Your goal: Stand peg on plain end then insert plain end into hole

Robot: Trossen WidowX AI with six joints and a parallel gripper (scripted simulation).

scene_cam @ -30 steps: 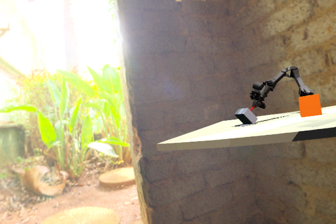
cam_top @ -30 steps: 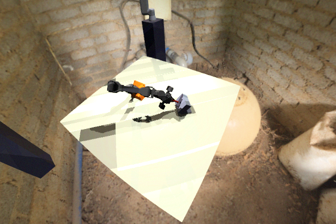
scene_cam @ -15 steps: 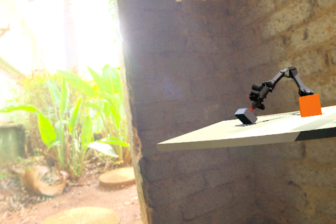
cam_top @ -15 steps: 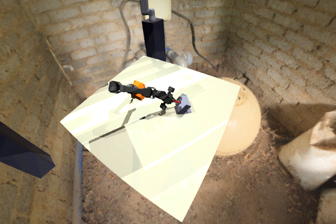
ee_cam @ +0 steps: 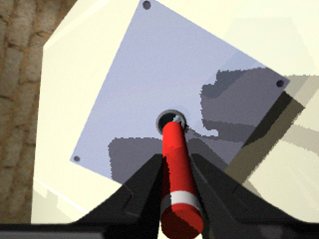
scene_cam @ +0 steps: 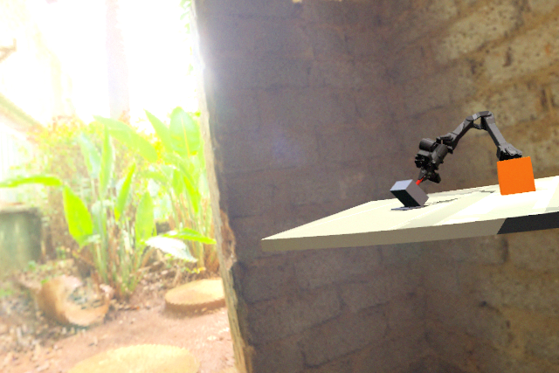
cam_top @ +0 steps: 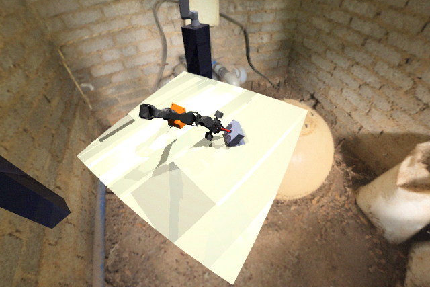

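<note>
Right now my gripper tip is 5 cm to the right of the sloped panel, 5 cm above it and 4 cm short of it. Round my gripper tip: red peg (1 cm to the right, 1 cm behind, 1 cm above).
</note>
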